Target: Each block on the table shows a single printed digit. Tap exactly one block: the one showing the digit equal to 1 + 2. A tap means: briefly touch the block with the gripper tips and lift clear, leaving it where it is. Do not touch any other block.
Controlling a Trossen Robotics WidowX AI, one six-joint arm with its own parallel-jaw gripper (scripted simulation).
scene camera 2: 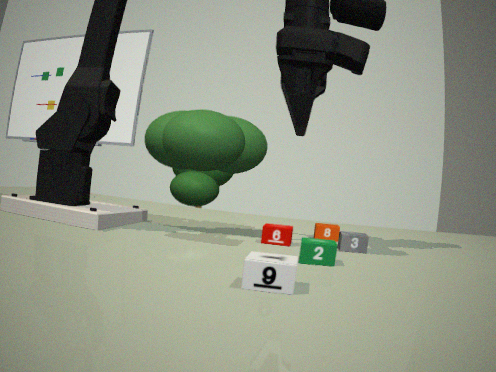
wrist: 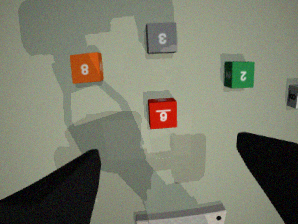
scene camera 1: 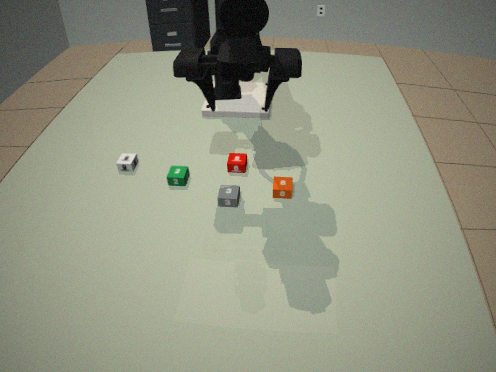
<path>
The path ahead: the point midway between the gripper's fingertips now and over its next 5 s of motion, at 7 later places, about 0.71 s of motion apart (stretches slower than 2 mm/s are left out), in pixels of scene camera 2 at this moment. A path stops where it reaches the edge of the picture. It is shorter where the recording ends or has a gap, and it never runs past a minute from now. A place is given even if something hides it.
The gripper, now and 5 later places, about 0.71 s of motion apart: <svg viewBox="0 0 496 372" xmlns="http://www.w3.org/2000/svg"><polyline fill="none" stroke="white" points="300,131 339,145 362,141 355,209 357,220 355,220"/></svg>
</path>
